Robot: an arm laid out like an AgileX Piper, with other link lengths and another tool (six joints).
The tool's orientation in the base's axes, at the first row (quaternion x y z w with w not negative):
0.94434 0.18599 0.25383 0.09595
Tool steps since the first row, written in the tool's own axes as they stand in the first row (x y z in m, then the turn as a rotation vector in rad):
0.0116 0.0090 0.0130 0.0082 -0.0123 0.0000
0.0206 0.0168 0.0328 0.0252 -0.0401 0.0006
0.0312 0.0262 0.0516 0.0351 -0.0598 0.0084
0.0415 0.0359 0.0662 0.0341 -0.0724 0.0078
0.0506 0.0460 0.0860 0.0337 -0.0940 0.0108
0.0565 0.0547 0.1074 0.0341 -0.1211 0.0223
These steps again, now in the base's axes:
0.0187 -0.0047 -0.0035 0.0029 0.0145 0.0002
0.0385 -0.0099 -0.0142 0.0084 0.0466 -0.0004
0.0595 -0.0159 -0.0229 0.0144 0.0679 -0.0081
0.0782 -0.0219 -0.0281 0.0095 0.0790 -0.0115
0.0988 -0.0292 -0.0382 0.0041 0.0983 -0.0202
0.1172 -0.0366 -0.0514 0.0022 0.1222 -0.0373

